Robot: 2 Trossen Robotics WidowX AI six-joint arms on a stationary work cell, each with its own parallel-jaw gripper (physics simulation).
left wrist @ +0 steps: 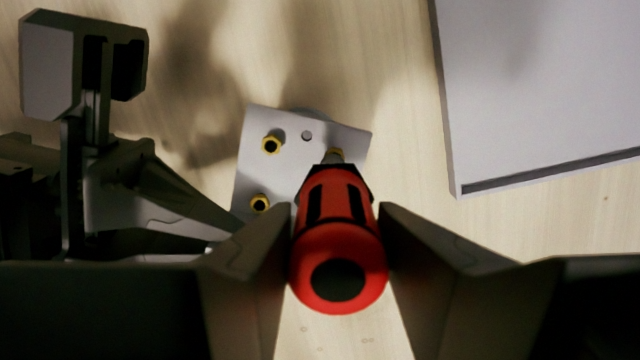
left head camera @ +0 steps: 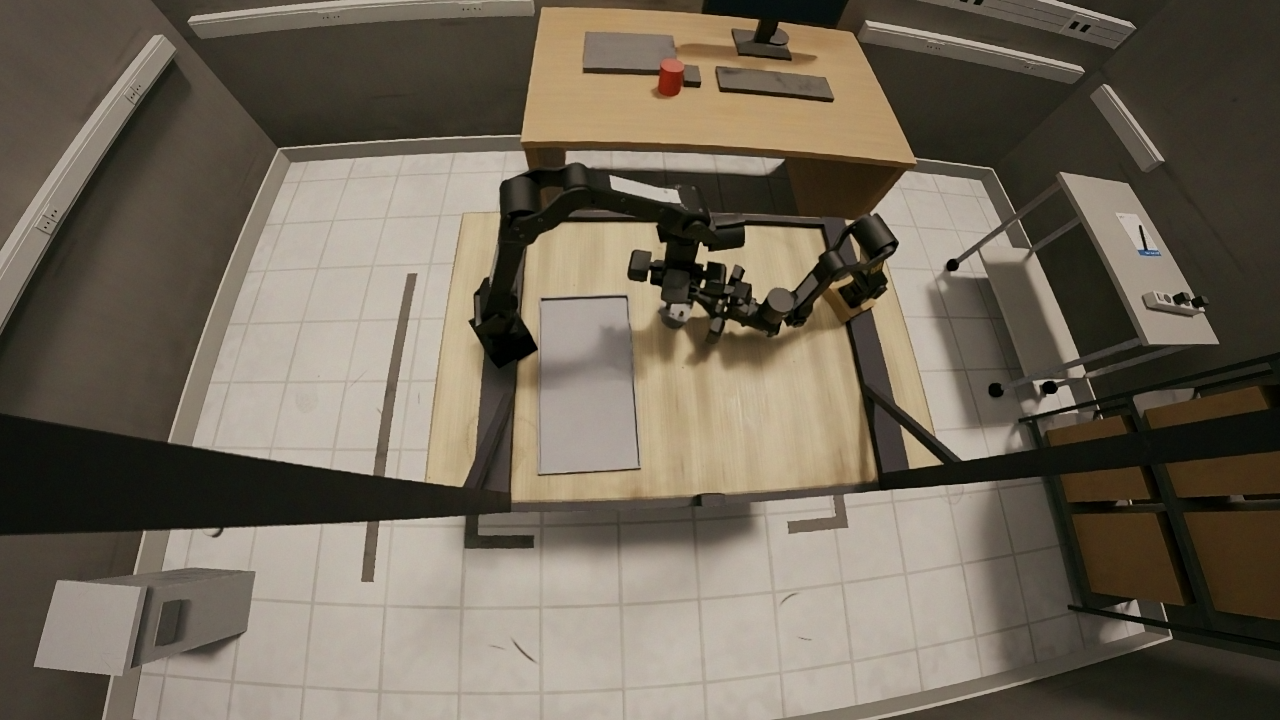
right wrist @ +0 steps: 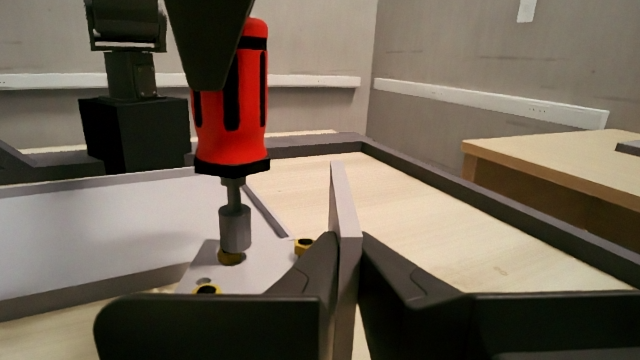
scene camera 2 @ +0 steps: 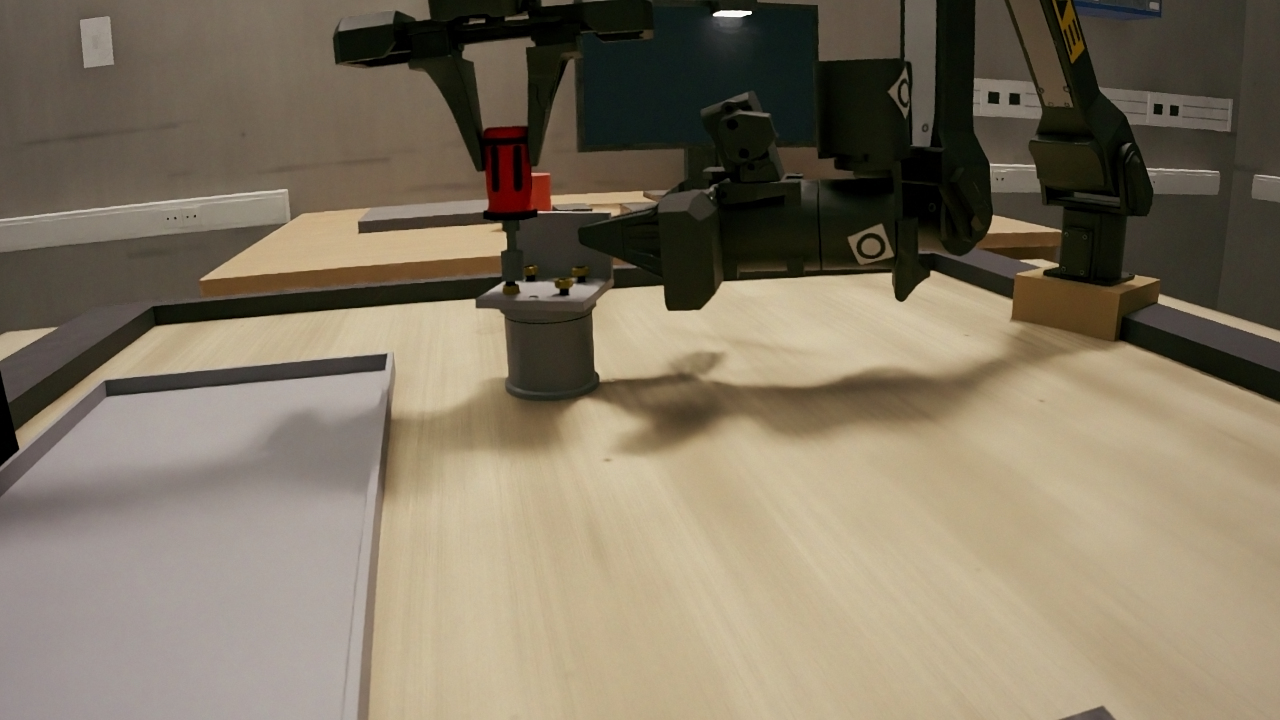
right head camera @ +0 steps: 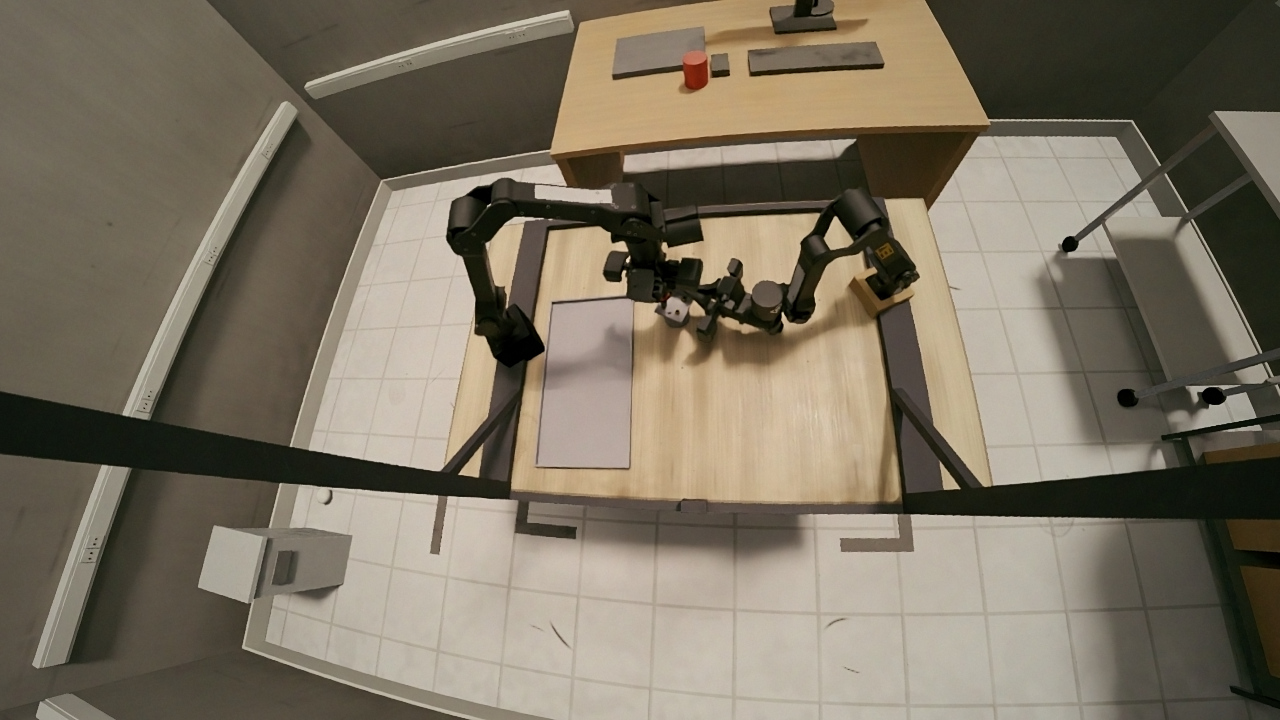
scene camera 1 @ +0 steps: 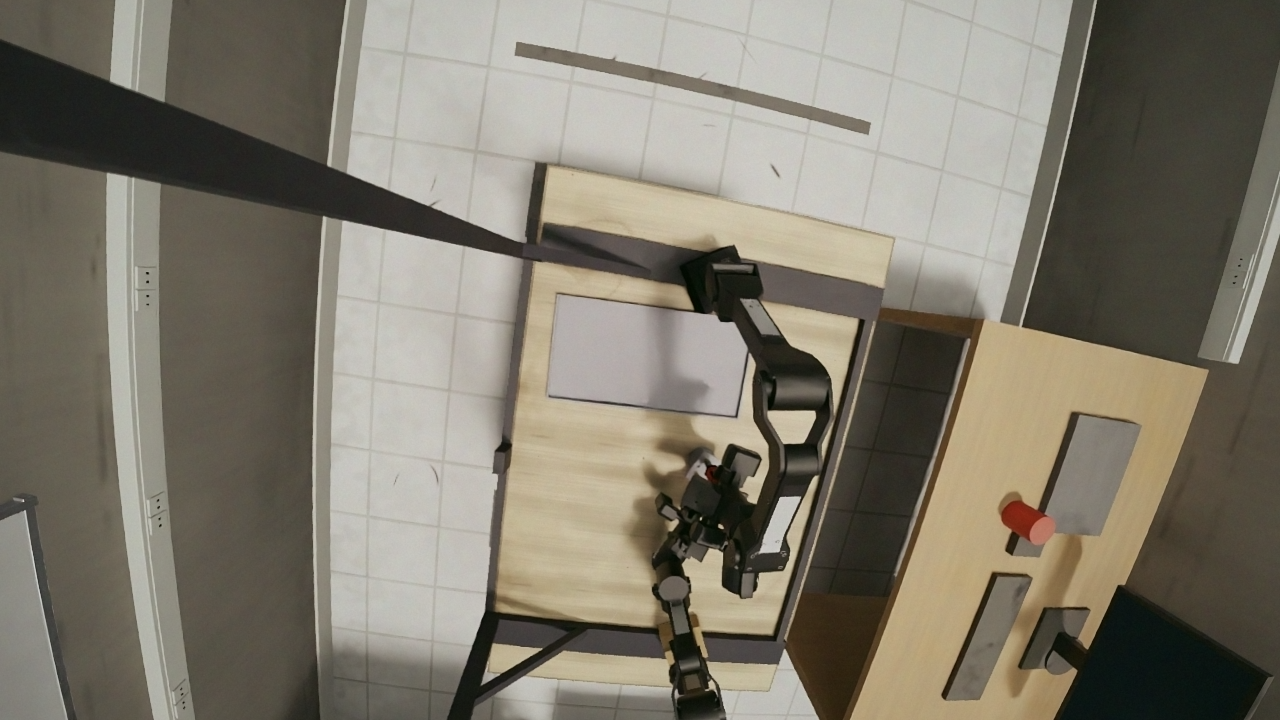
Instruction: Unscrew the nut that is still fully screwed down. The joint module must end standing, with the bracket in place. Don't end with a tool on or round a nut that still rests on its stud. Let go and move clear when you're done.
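Note:
The grey joint module stands upright on the table. Its bracket sits on top, with brass nuts on it. My left gripper is shut on the red nut driver, held upright. The driver's grey socket is at the top of one corner nut, which shows below it. My right gripper is shut on the bracket's upright plate.
A shallow grey tray lies left of the module in the head views. The two arms are close together over the module. Behind the table stands a desk with a red cylinder.

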